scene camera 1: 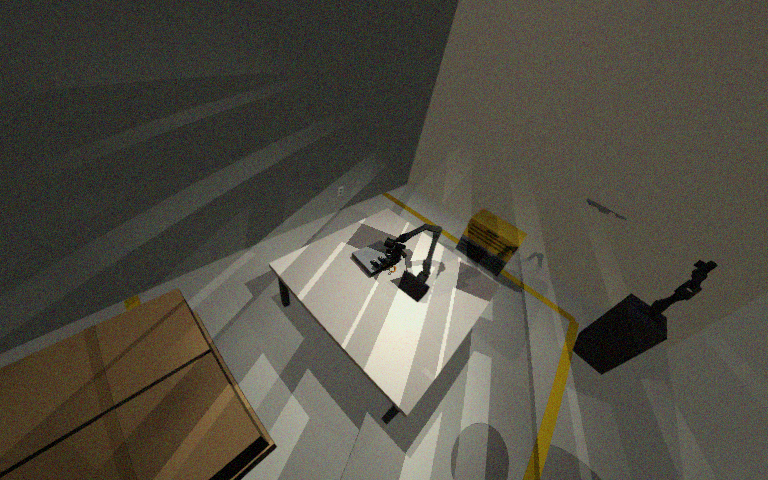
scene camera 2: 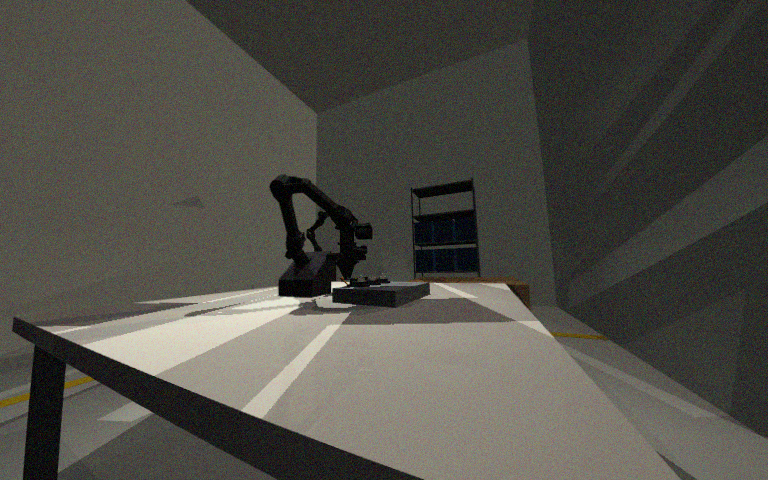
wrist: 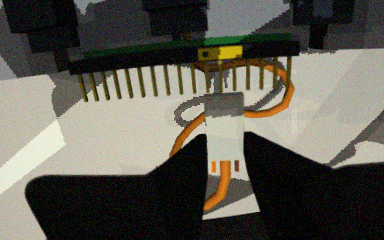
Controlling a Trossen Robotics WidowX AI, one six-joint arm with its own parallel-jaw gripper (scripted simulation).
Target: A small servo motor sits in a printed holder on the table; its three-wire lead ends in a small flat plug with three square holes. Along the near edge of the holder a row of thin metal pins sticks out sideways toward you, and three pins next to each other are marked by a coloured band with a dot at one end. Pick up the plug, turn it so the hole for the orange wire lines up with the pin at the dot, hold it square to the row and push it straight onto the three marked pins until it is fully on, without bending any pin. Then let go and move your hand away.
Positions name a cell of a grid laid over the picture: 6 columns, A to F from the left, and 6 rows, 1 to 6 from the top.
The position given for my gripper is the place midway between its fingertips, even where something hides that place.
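You'd find my gripper (scene camera 2: C4) in the scene camera, and the wrist view has my gripper (wrist: D4) in it too.
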